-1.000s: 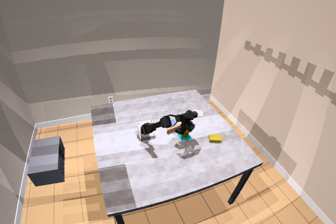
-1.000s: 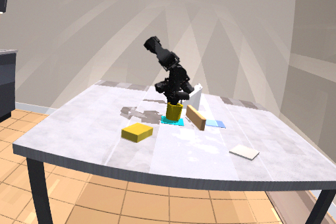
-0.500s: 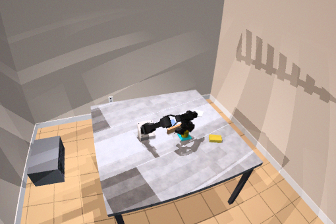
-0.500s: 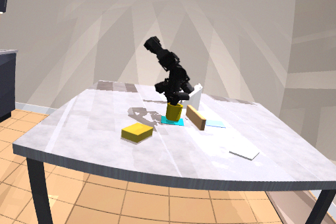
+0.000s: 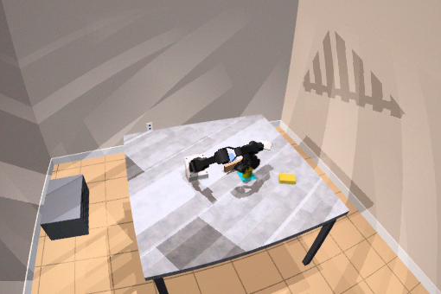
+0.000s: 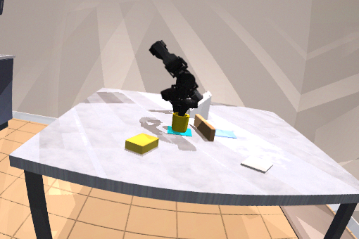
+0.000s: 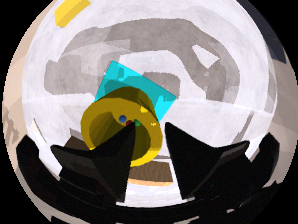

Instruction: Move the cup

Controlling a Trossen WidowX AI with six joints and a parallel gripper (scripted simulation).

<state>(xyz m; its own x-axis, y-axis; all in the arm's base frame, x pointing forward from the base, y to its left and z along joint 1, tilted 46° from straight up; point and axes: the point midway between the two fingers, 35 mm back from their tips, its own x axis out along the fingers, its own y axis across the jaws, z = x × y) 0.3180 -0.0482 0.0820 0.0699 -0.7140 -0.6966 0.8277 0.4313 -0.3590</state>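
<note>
My gripper tip is now 2 cm short of the yellow cup, 1 cm to the right of it and 1 cm above it. The rest, counted from my gripper tip: teal pad (3 cm ahead, 2 cm to the left, 5 cm below); brown block (1 cm behind, 12 cm to the left, 3 cm below); light blue pad (4 cm behind, 22 cm to the left, 5 cm below).
</note>
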